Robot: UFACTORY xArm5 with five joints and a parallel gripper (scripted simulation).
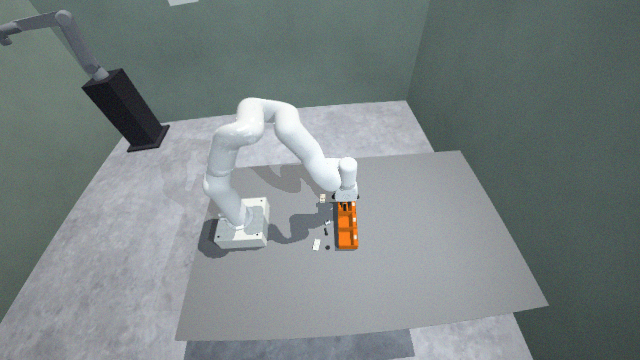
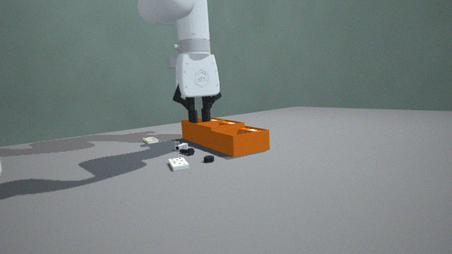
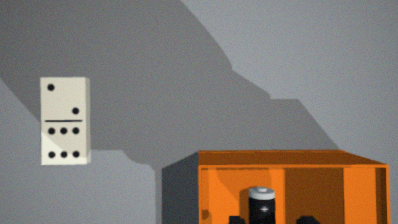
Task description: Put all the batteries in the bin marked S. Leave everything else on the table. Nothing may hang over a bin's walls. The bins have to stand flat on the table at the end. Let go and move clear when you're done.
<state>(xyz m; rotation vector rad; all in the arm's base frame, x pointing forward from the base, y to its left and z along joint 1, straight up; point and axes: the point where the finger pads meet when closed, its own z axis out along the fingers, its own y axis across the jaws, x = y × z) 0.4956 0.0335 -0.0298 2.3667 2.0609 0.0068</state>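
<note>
Now: the black battery 4 cm below my hand. Round my hand: silver-white piece: 10 cm behind, 7 cm to the right, 5 cm below; cream domino: 10 cm behind, 8 cm to the left, 5 cm below; orange compartment: 8 cm to the right, 3 cm below.
</note>
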